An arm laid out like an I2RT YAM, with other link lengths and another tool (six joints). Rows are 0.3 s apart.
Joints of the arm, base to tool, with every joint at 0 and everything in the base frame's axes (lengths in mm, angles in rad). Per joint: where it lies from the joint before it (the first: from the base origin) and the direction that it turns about. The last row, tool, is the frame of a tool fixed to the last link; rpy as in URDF.
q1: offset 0 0 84.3 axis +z
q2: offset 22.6 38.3 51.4 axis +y
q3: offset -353.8 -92.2 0 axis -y
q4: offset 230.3 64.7 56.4 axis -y
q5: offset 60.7 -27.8 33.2 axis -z
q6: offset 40.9 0 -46.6 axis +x
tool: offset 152 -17 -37 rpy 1.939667 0.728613 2.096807
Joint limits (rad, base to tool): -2.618..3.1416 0..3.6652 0..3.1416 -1.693..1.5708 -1.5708..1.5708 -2.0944..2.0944
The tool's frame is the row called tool.
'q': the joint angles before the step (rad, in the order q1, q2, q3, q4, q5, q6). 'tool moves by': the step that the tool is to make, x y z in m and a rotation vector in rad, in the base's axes. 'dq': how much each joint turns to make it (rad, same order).
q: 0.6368 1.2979 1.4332 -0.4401 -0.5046 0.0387
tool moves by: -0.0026 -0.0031 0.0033 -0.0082 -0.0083 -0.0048
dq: 0.0042 -0.0074 0.0144 -0.0245 0.0121 -0.0094
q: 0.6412 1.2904 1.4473 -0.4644 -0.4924 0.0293
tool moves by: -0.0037 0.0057 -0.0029 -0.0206 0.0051 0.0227
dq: 0.0222 0.0130 0.0163 -0.0267 0.0037 -0.0145
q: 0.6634 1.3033 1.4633 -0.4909 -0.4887 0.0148
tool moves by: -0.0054 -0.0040 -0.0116 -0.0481 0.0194 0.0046
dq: 0.0101 -0.0004 0.0008 -0.0578 0.0142 -0.0250
